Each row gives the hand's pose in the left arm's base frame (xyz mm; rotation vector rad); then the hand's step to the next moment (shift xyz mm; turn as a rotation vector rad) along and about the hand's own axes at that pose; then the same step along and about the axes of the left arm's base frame.
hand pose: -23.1 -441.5 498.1 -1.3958 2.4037 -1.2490
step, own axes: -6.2 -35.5 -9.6 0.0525 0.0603 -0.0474
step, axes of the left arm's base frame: 23.5 1.8 28.9 -0.0927 0.0035 0.0056
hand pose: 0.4 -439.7 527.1 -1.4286 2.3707 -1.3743
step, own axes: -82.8 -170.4 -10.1 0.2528 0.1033 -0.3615
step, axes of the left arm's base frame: 159.7 37.0 95.6 -0.3781 0.0713 0.2392
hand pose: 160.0 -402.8 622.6 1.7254 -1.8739 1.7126
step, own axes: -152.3 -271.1 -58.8 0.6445 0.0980 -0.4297
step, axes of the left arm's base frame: 218.3 209.2 93.4 -0.5574 -0.1309 0.5308
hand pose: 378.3 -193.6 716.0 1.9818 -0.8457 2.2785
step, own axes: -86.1 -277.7 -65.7 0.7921 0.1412 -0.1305
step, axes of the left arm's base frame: 52.9 292.3 25.0 -0.3278 -0.3358 0.6665
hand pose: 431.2 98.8 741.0 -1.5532 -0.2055 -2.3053
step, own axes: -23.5 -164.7 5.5 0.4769 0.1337 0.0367
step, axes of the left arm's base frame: -47.7 159.3 -7.1 -0.0795 -0.2114 0.4423
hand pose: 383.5 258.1 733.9 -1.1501 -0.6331 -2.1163
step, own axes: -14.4 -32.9 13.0 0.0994 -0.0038 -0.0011
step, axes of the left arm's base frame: -10.8 35.4 -9.4 -0.0444 -0.0284 0.0844
